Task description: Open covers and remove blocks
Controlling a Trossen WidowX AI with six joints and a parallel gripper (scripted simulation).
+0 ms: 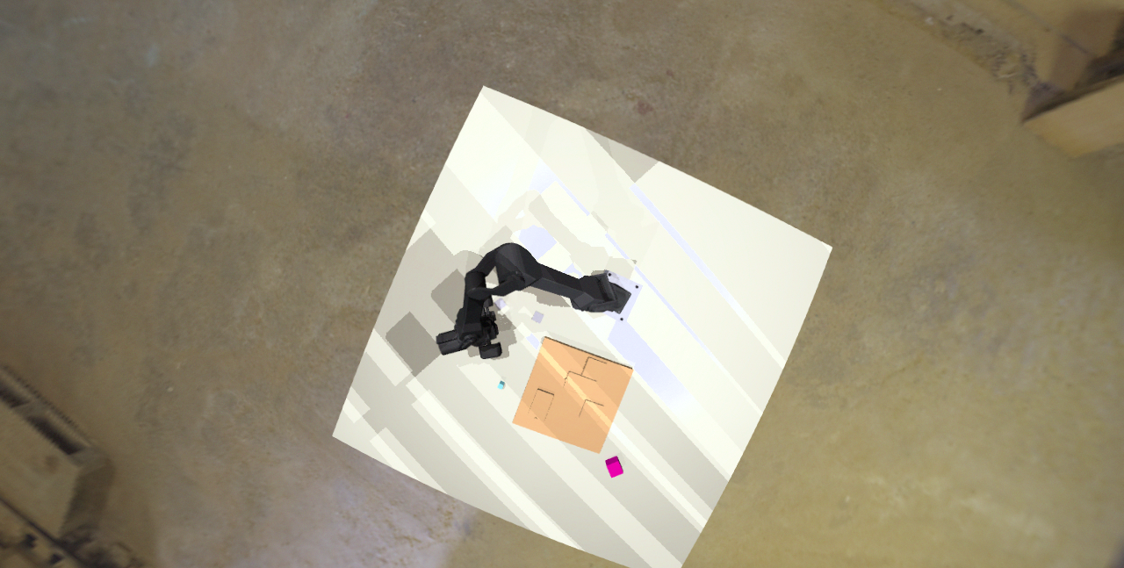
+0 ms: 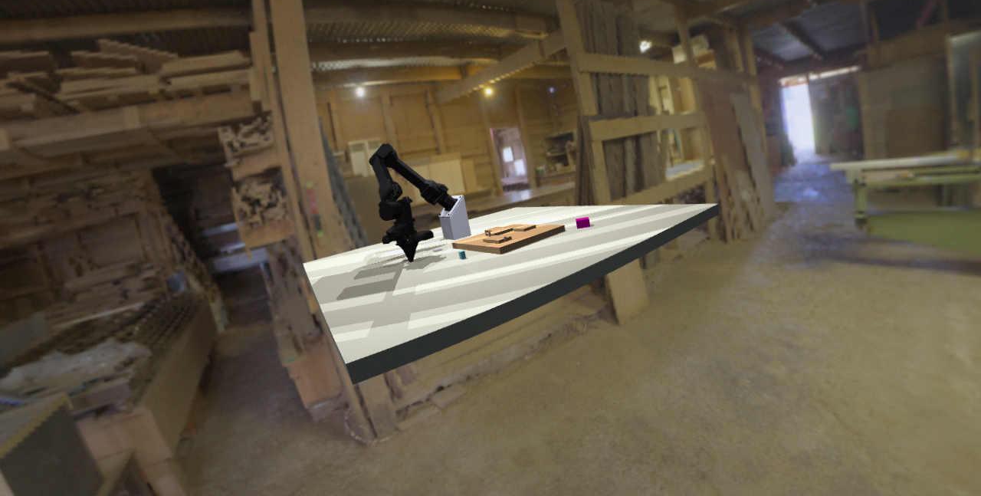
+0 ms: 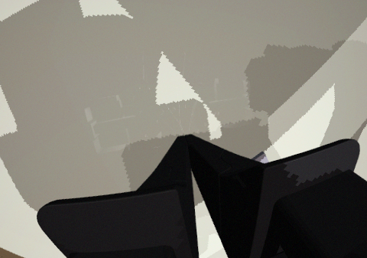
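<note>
My gripper tip is now 70 mm short of the tan wooden puzzle board, 340 mm to the right of it and 20 mm below it. From my gripper tip the other things lie so: teal block 160 mm ahead, 130 mm to the left, 10 mm above; then magenta block 230 mm ahead, 580 mm to the left, 10 mm above.
</note>
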